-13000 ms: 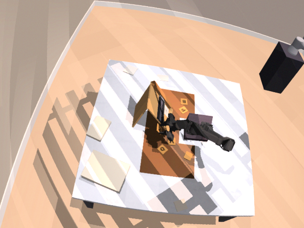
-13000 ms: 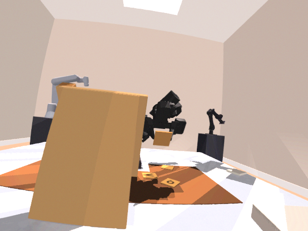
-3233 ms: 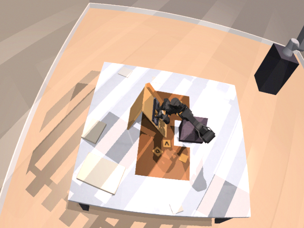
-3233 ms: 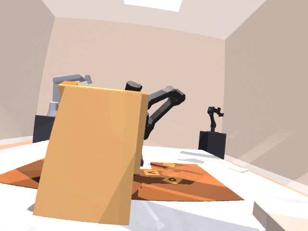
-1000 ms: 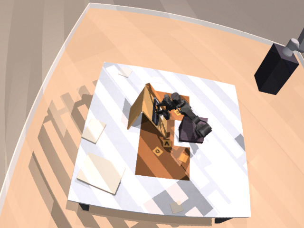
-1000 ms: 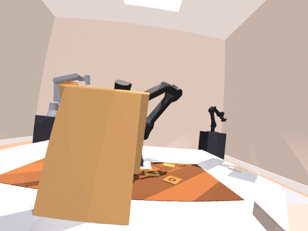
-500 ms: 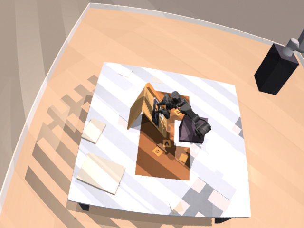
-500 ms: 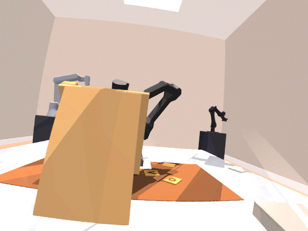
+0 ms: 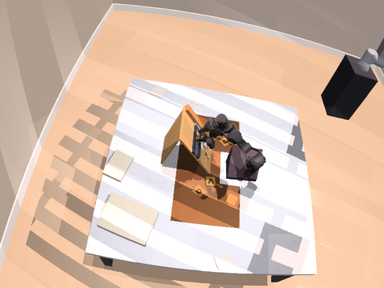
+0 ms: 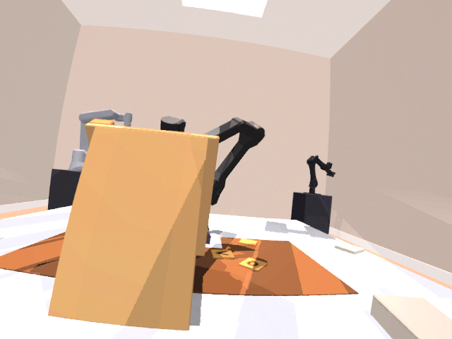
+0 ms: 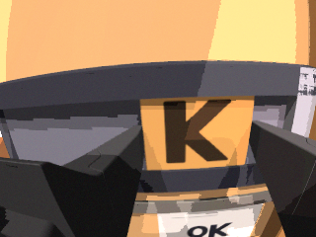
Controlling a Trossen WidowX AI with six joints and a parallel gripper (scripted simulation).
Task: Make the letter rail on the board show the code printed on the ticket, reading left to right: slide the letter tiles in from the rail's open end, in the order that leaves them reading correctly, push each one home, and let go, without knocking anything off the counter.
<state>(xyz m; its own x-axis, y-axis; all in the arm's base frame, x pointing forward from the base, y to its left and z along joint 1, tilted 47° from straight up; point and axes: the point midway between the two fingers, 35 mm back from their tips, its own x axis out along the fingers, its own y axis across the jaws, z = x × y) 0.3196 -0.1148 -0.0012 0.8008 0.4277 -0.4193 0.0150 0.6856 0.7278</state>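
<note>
The white ticket is 80 mm below my gripper tip, 50 mm behind it and 10 mm to the right of it. From my gripper tip the other things lie so: k tile right at my gripper tip; then orange mat 170 mm below, 140 mm behind, 80 mm to the left; then v tile 190 mm to the left, 170 mm below, 120 mm behind.
</note>
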